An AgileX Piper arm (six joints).
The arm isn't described. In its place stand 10 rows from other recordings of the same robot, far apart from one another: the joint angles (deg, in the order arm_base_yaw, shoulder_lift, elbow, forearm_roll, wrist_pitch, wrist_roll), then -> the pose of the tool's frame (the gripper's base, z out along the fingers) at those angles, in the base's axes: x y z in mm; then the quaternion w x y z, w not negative.
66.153, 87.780, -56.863, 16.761, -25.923, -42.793 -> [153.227 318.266 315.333 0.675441 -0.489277 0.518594 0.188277]
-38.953, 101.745, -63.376, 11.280, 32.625, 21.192 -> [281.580 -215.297 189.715 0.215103 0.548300 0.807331 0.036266]
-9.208, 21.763, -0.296, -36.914, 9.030, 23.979 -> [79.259 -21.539 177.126 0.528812 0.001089 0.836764 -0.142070]
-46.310, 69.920, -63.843, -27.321, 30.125, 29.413 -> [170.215 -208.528 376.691 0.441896 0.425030 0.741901 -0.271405]
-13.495, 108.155, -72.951, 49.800, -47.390, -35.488 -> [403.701 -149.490 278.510 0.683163 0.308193 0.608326 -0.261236]
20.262, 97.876, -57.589, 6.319, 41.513, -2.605 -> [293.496 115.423 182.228 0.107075 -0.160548 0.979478 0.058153]
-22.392, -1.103, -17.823, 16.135, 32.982, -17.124 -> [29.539 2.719 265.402 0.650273 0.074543 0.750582 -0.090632]
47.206, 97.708, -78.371, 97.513, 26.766, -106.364 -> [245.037 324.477 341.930 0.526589 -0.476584 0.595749 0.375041]
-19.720, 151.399, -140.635, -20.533, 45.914, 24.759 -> [533.502 -215.586 153.693 0.329732 0.282263 0.888772 -0.147272]
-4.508, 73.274, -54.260, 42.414, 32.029, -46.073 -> [272.258 11.187 311.904 0.440480 -0.107993 0.883718 0.115575]
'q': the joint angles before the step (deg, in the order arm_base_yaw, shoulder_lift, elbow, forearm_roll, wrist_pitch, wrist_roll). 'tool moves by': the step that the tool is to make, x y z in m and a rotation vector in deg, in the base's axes. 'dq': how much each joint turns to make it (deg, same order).
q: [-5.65 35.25 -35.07 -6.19 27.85 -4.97]
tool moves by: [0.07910 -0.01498 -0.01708 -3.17 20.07 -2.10]
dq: [0.01 23.30 -9.99 -6.96 6.65 2.24]
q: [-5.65 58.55 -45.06 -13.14 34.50 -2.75]
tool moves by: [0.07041 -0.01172 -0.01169 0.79 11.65 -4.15]
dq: [0.00 18.40 -13.28 -2.59 7.38 3.84]
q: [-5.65 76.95 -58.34 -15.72 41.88 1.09]
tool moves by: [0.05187 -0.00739 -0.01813 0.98 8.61 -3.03]
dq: [0.00 13.39 -11.20 -0.12 7.02 1.44]
